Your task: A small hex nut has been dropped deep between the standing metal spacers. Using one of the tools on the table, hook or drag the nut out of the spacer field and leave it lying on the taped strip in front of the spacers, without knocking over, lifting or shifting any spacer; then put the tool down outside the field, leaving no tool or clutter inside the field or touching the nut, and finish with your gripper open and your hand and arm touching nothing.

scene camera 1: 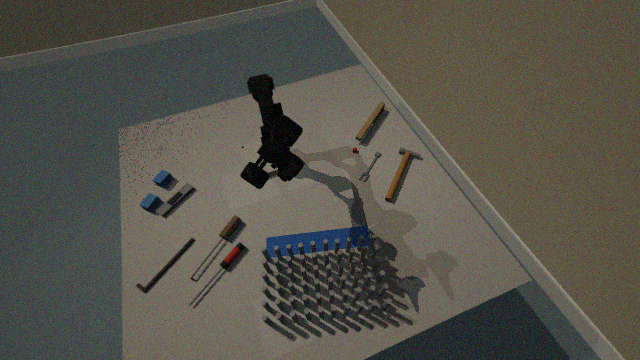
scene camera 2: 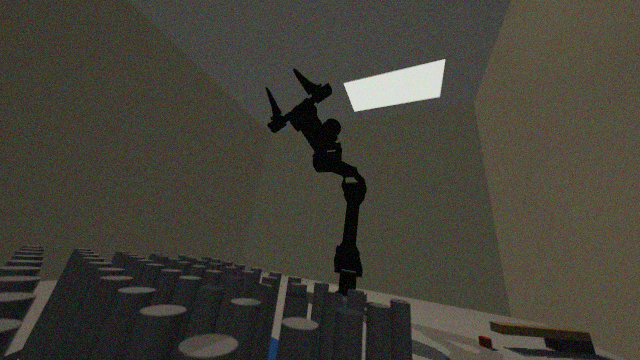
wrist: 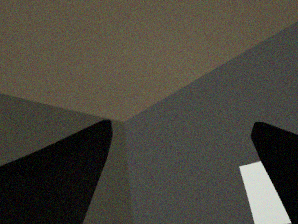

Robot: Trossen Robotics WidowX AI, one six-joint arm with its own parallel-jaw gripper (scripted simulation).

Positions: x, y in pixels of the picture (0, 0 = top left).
Scene:
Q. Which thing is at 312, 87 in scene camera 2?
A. My gripper.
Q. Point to a blue taped strip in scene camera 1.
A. At 342, 234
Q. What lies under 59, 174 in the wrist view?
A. My gripper.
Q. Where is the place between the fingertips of my gripper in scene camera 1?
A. At 262, 164

